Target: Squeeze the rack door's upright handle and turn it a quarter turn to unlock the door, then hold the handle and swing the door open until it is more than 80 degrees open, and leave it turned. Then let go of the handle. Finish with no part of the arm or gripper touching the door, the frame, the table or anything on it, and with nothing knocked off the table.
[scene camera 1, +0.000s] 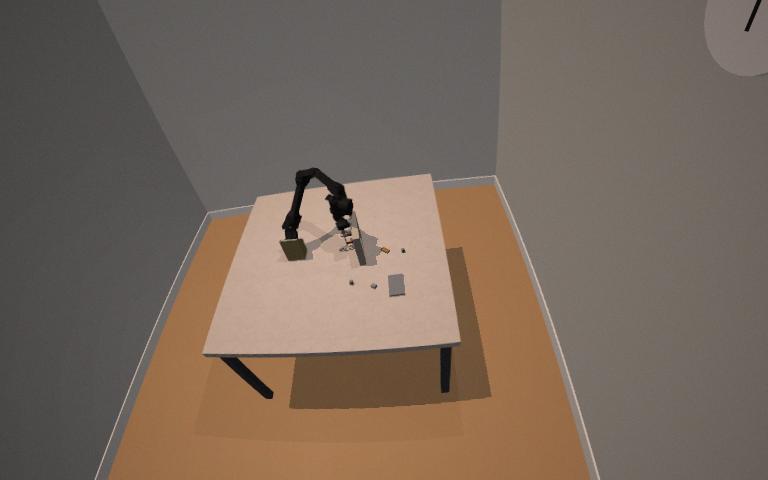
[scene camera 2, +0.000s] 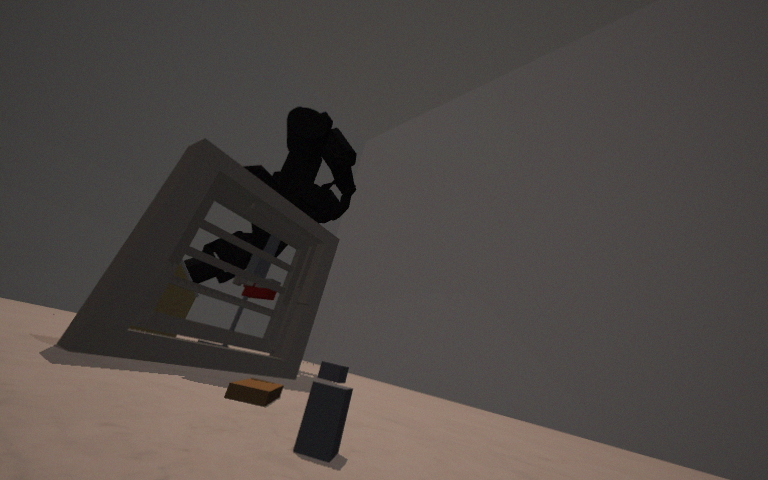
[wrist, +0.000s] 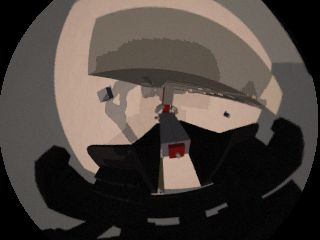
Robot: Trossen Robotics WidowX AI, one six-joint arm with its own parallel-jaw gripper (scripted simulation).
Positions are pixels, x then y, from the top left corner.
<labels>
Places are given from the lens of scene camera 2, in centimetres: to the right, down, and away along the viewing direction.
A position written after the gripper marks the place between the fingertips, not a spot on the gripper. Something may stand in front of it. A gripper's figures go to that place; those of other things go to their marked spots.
gripper [scene camera 2: 263, 257]: -18, 3, 43
grey rack frame [scene camera 2: 101, 326]: -21, 6, 22
</labels>
